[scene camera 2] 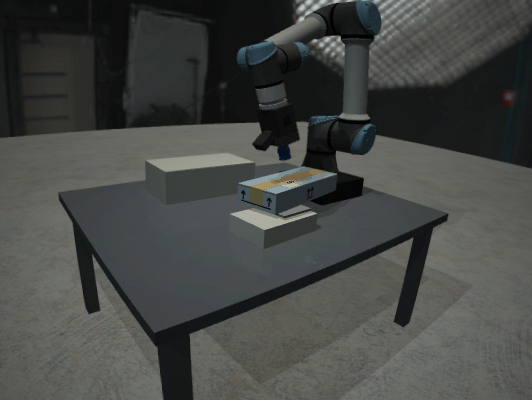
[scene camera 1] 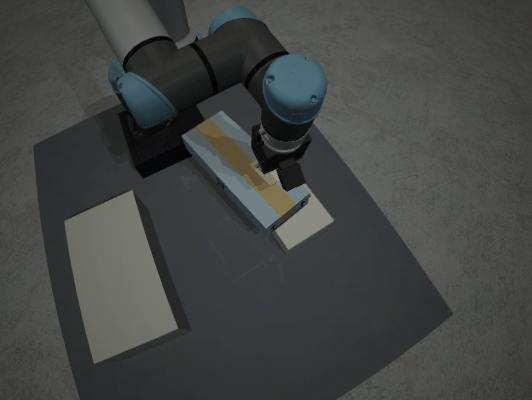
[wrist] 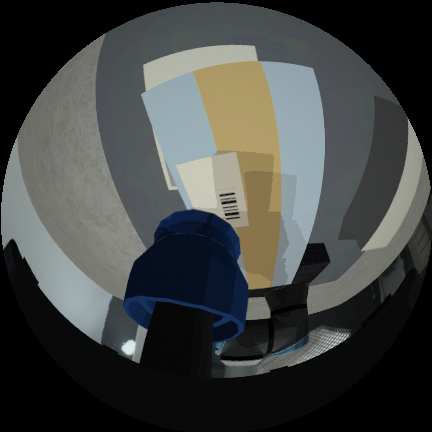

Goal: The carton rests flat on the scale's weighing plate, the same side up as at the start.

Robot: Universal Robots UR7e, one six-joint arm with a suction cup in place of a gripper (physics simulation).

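Places are measured from the arm's base along level axes (x down, y right, z back), in millimetres.
Pixels of known places: hand at its tool point: (scene camera 2: 285,158) (wrist: 195,251); arm's base at its link origin: (wrist: 285,285).
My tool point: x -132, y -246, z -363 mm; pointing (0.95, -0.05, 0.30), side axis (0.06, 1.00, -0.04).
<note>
For each thing: its top centre in the pictures, then the offset to it from my tool point. Level surfaces: height alone.
- light-blue carton at its top centre: (wrist: 258,236) (scene camera 1: 240,161) (scene camera 2: 292,177) dx +78, dy +56, dz +76 mm
- weighing plate at its top centre: (scene camera 2: 283,206) dx +137, dy -17, dz -5 mm
- low cream scale at its top centre: (wrist: 200,114) (scene camera 1: 288,199) (scene camera 2: 275,208) dx +137, dy -23, dz -40 mm
- dark table at its surface level: dx +204 mm
The light-blue carton (scene camera 1: 245,172) (scene camera 2: 285,194) (wrist: 240,115) with an orange tape band lies on the weighing plate (scene camera 2: 298,211) of the low cream scale (scene camera 1: 306,225) (scene camera 2: 250,229) (wrist: 200,57). It looks level, with the taped face and white barcode label up and its side arrows pointing up. One end reaches far past the scale toward the robot's base. Most of the plate is hidden under the carton. My blue suction cup (scene camera 2: 284,158) (wrist: 197,222) hangs in the air above the carton, apart from it and holding nothing. The arm's wrist hides the cup in scene camera 1.
A larger, taller cream block (scene camera 1: 120,280) (scene camera 2: 200,177) (wrist: 397,220) stands on the dark table (scene camera 1: 280,320) (scene camera 2: 200,270), apart from the carton. The robot's black base block (scene camera 1: 160,150) (scene camera 2: 350,189) stands near the carton's overhanging end.
</note>
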